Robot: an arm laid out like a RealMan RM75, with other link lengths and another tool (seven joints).
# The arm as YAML. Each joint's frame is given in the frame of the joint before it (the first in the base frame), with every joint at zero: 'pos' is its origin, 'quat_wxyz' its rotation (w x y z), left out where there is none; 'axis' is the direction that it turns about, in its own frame. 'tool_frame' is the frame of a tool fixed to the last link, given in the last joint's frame.
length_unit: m
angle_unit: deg
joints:
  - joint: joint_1
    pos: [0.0, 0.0, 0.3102]
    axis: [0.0, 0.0, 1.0]
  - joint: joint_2
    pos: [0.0, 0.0, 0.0]
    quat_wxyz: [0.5, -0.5, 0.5, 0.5]
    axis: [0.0, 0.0, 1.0]
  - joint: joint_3
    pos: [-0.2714, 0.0, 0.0]
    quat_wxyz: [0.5, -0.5, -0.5, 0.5]
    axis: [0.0, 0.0, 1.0]
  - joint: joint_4
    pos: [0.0, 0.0, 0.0]
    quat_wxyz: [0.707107, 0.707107, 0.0, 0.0]
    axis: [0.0, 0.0, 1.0]
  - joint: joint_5
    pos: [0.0, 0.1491, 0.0]
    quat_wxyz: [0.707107, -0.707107, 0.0, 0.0]
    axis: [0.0, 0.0, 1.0]
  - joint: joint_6
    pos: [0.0, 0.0, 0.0]
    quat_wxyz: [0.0, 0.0, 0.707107, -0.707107]
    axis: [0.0, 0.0, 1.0]
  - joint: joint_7
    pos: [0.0, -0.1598, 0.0]
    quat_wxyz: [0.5, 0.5, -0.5, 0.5]
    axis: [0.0, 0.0, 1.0]
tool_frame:
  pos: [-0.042, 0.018, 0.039]
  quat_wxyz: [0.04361, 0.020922, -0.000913, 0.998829]
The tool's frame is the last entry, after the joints.
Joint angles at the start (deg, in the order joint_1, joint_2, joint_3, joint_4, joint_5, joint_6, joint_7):
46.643 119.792 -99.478 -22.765 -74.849 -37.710 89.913
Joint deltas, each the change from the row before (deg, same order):
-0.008 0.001 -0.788 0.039 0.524 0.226 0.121
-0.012 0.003 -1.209 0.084 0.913 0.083 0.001
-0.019 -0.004 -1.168 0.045 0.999 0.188 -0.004
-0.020 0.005 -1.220 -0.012 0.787 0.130 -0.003
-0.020 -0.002 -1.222 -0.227 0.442 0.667 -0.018
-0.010 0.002 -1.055 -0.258 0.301 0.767 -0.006
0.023 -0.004 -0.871 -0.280 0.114 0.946 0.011
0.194 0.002 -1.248 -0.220 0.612 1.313 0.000
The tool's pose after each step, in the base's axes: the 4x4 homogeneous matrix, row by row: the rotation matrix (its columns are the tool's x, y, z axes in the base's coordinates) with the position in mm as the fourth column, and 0 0 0 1 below. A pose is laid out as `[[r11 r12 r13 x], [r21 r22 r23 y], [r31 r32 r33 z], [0 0 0 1]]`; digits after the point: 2 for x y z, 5 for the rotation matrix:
[[0.43273 0.89636 -0.09634 189.58], [0.84607 -0.36688 0.38675 418.29], [0.31132 -0.24886 -0.91714 -62.75], [0 0 0 1]]
[[0.43197 0.89687 -0.09497 189.83], [0.84857 -0.36851 0.37966 416.34], [0.30550 -0.24459 -0.92024 -64.78], [0 0 0 1]]
[[0.43256 0.89669 -0.09406 190.04], [0.84971 -0.37056 0.37506 414.85], [0.30146 -0.24216 -0.92222 -66.38], [0 0 0 1]]
[[0.42948 0.89837 -0.09204 190.12], [0.85299 -0.37008 0.36803 412.94], [0.29656 -0.23657 -0.92525 -68.37], [0 0 0 1]]
[[0.42068 0.90324 -0.08483 190.37], [0.85587 -0.36413 0.36728 412.32], [0.30085 -0.22711 -0.92624 -69.50], [0 0 0 1]]
[[0.41175 0.90802 -0.07724 190.59], [0.85787 -0.35762 0.36901 412.24], [0.30745 -0.21820 -0.92621 -70.21], [0 0 0 1]]
[[0.40212 0.91303 -0.06832 190.86], [0.85860 -0.35013 0.37446 413.04], [0.31797 -0.20923 -0.92472 -70.24], [0 0 0 1]]
[[0.39286 0.91771 -0.05887 190.50], [0.85775 -0.34260 0.38326 414.71], [0.33156 -0.20107 -0.92176 -70.18], [0 0 0 1]]

